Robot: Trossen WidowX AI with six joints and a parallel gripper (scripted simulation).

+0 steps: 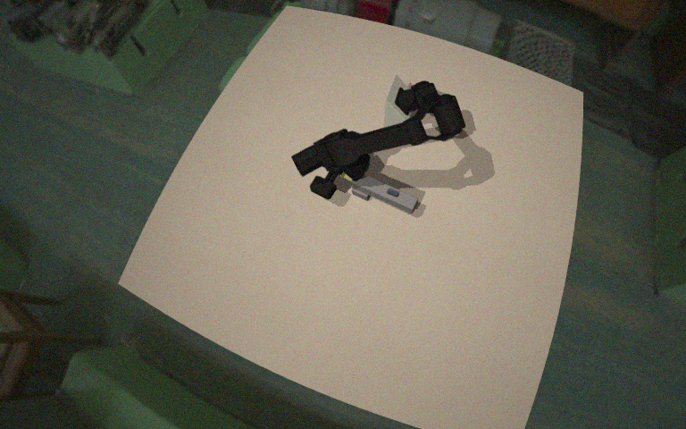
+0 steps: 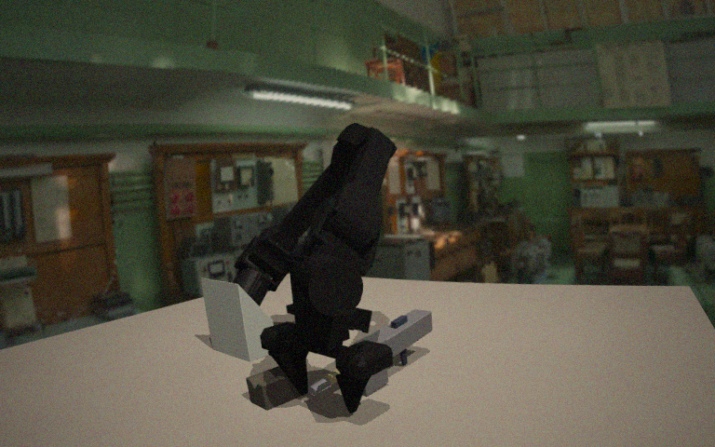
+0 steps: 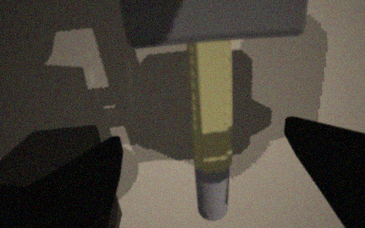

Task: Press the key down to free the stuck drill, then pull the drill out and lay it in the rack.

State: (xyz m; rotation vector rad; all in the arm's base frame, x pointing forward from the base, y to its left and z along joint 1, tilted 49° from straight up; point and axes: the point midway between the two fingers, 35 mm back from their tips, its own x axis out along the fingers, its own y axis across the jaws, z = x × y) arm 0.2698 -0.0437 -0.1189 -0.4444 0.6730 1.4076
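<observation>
Now: gripper tip 4 cm to the right of the drill and 4 cm below it. From my gripper tip the other things lie so: dark rack: 8 cm behind, 1 cm to the right, 1 cm above; then blue key: 17 cm to the left, 5 cm above, 3 cm ahead; then grey holder block: 14 cm to the left, 4 cm above, 2 cm ahead.
</observation>
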